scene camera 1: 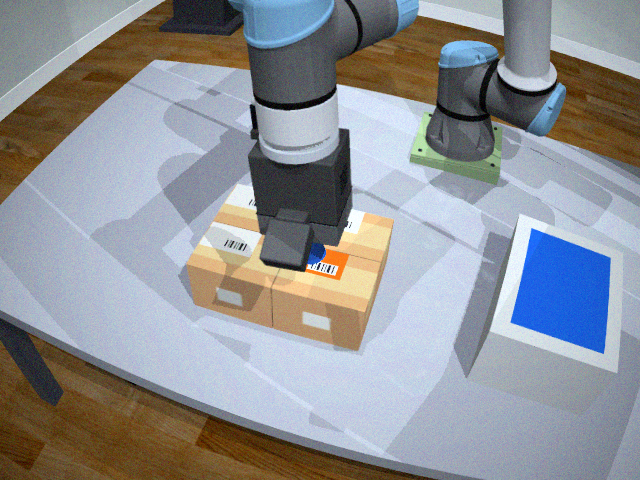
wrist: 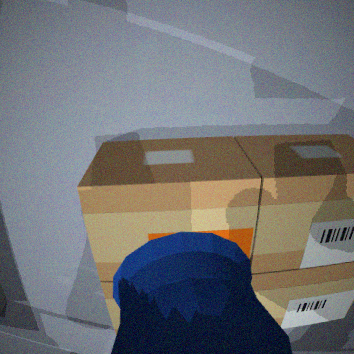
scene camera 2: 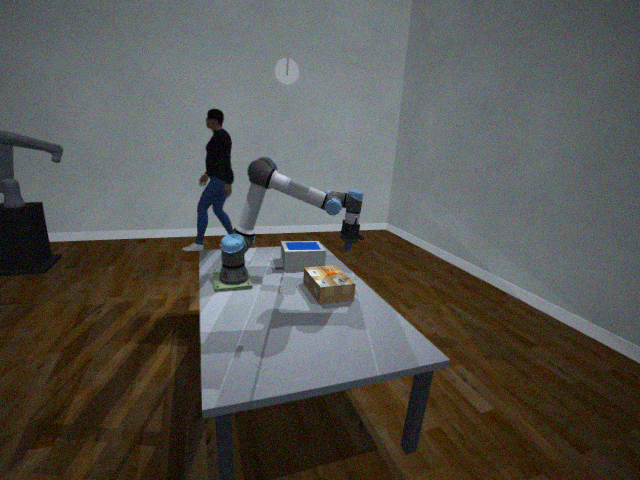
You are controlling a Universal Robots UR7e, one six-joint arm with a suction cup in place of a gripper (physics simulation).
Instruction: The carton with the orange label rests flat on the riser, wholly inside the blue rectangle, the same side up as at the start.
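Places are measured from the arm's base along level axes (x right, y ahead, z up), in millimetres.
Where they show: hand, tool point: [scene camera 1: 310, 252] [wrist: 183, 289] [scene camera 2: 347, 248]; arm's base, link origin: [scene camera 1: 460, 141] [scene camera 2: 233, 278].
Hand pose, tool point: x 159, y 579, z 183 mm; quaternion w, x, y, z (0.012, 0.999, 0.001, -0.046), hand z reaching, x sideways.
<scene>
Each offset is from my tool point to the top centre of the thing. "*": to the spot under its first point. Level surfaces: height alone.
The carton with the orange label @(dx -4, dy -77, dz -118 mm) [scene camera 1: 316, 305] [scene camera 2: 330, 270] [wrist: 140, 225] stands at the front right of a tight block of cartons on the grey table @(dz -210 mm) [scene camera 1: 103, 170]. My blue suction cup [scene camera 1: 316, 252] [scene camera 2: 347, 246] [wrist: 182, 260] hangs above this carton's orange label @(* dx -8, dy -95, dz -118 mm) [scene camera 1: 333, 266] [wrist: 240, 237], apart from it, and holds nothing. The tool housing hides part of the label in scene camera 1. The white riser @(dx -349, dy -131, dz -90 mm) [scene camera 1: 509, 289] [scene camera 2: 303, 258] with the blue rectangle @(dx -349, dy -131, dz -90 mm) [scene camera 1: 563, 289] [scene camera 2: 303, 246] stands to the right, and nothing rests on it.
Three cartons with white barcode labels @(dx +125, dy -79, dz -118 mm) [scene camera 1: 230, 269] [wrist: 309, 211] press against the orange-label carton. The arm's base [scene camera 1: 460, 134] [scene camera 2: 233, 263] sits on a green plate [scene camera 1: 454, 168] at the back. A person [scene camera 2: 215, 175] walks behind the table. A dark machine [scene camera 2: 20, 232] stands far left.
</scene>
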